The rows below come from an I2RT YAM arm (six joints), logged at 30 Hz.
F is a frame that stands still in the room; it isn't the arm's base.
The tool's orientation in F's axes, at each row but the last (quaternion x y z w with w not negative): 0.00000, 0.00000, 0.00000, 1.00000; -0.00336, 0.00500, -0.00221, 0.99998; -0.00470, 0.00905, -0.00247, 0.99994; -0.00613, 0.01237, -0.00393, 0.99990; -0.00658, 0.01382, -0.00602, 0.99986; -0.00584, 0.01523, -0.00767, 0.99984; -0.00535, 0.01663, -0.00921, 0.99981; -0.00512, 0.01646, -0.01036, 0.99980; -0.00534, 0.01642, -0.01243, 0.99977; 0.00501, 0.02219, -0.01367, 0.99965
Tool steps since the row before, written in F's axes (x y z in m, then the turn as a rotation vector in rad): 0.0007, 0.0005, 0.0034, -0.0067, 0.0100, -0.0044; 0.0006, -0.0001, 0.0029, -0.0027, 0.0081, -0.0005; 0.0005, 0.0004, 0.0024, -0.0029, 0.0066, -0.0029; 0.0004, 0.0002, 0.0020, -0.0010, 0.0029, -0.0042; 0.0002, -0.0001, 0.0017, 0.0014, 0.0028, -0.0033; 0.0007, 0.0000, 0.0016, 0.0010, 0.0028, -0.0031; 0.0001, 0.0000, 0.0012, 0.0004, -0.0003, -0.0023; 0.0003, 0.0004, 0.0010, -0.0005, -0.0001, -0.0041; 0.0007, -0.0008, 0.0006, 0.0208, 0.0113, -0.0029; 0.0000, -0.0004, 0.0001, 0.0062, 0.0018, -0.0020
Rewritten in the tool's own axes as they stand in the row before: 0.0007, 0.0005, 0.0034, -0.0067, 0.0100, -0.0044; 0.0006, -0.0001, 0.0029, -0.0027, 0.0081, -0.0005; 0.0005, 0.0004, 0.0024, -0.0029, 0.0066, -0.0029; 0.0003, 0.0002, 0.0020, -0.0009, 0.0029, -0.0042; 0.0002, -0.0001, 0.0017, 0.0015, 0.0029, -0.0032; 0.0007, 0.0000, 0.0016, 0.0011, 0.0029, -0.0030; 0.0001, 0.0000, 0.0012, 0.0005, -0.0003, -0.0023; 0.0003, 0.0004, 0.0010, -0.0004, -0.0001, -0.0041; 0.0007, -0.0008, 0.0006, 0.0206, 0.0118, -0.0021; 0.0000, -0.0004, 0.0001, 0.0062, 0.0020, -0.0017
